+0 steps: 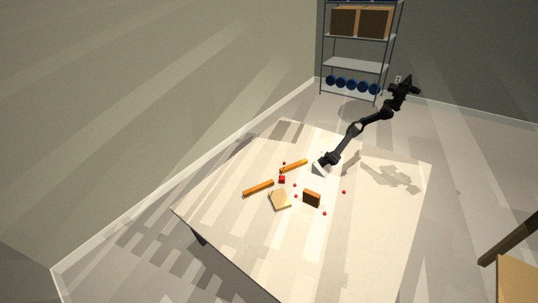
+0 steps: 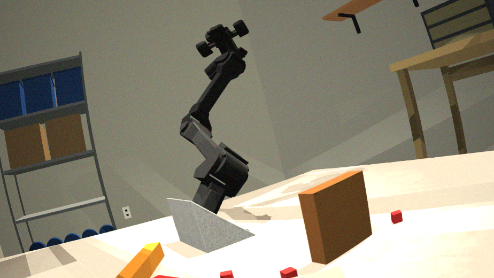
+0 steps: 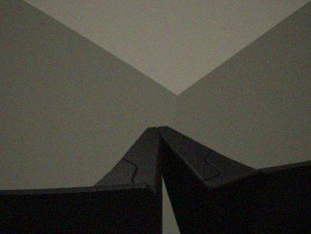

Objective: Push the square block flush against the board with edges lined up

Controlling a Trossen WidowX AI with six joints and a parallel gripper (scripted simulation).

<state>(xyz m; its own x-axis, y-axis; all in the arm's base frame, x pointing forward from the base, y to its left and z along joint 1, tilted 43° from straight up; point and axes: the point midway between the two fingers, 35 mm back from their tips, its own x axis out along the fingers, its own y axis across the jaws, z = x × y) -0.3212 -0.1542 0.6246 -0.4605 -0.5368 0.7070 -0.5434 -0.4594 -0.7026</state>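
My gripper tip is 700 mm short of the orange-brown square block, 570 mm above it and 210 mm to the left of it. Also, from my gripper tip: red cube 660 mm ahead, 600 mm below, 470 mm to the right; then tan square block 800 mm ahead, 600 mm below, 380 mm to the right.
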